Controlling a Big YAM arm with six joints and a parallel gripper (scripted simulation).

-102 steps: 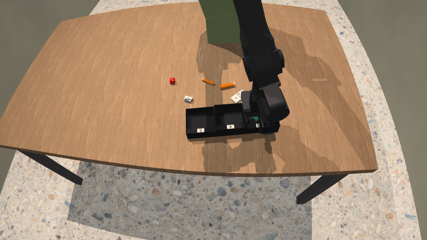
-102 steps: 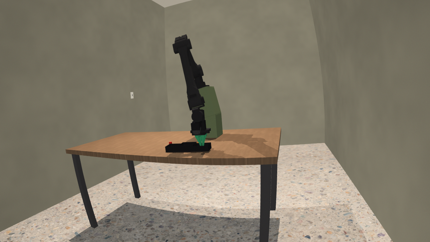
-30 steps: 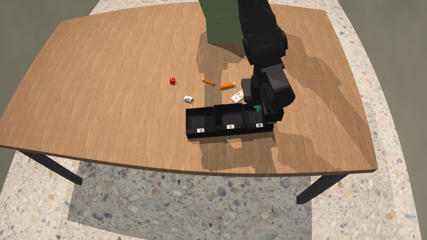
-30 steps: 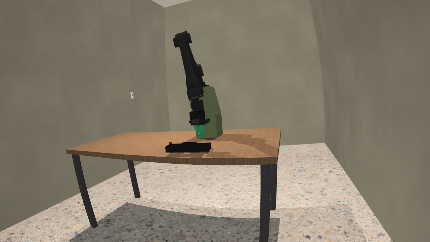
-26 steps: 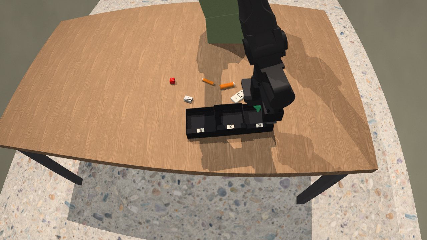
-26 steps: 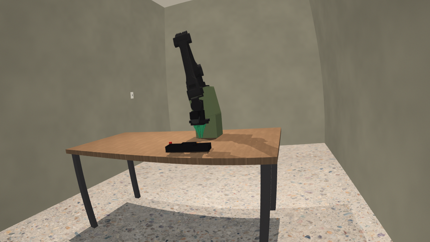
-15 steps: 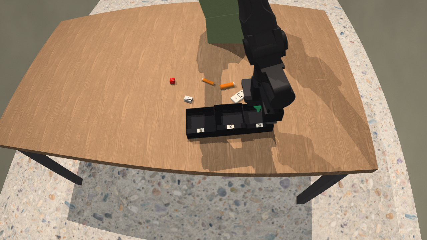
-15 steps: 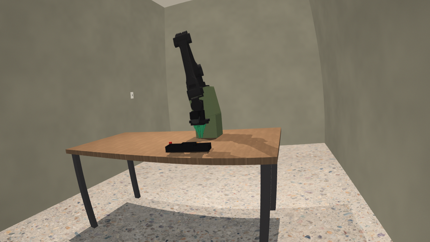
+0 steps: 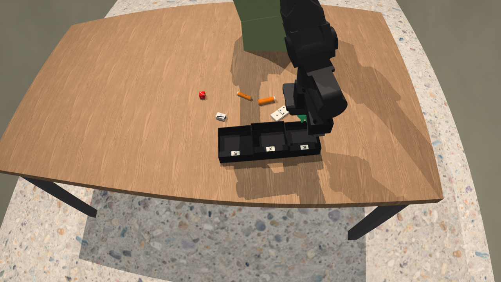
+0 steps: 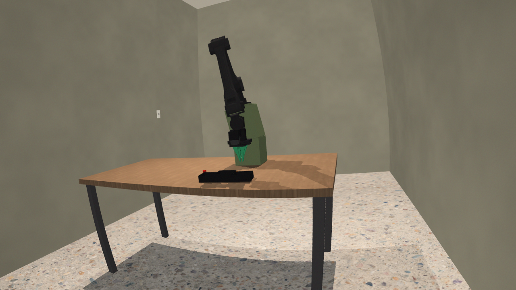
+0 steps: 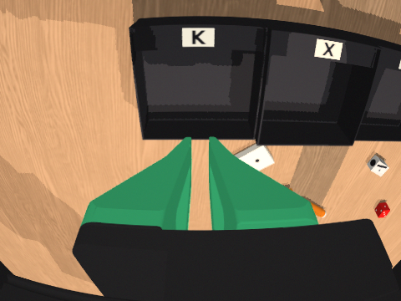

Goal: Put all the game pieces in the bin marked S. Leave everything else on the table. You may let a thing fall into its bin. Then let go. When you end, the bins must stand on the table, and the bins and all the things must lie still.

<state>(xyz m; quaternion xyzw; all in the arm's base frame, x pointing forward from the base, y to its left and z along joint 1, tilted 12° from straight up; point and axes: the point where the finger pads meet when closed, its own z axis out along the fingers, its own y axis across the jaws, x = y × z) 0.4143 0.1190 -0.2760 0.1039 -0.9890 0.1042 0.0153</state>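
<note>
The red die lies 11 cm behind my hand, 29 cm to the right of it and 9 cm below it. The rest, counted from my hand: black bin marked S: 3 cm ahead, 8 cm to the right, 7 cm below; white domino: 7 cm behind, 6 cm to the right, 9 cm below; orange cylinder: 12 cm behind, 17 cm to the right, 9 cm below.
</note>
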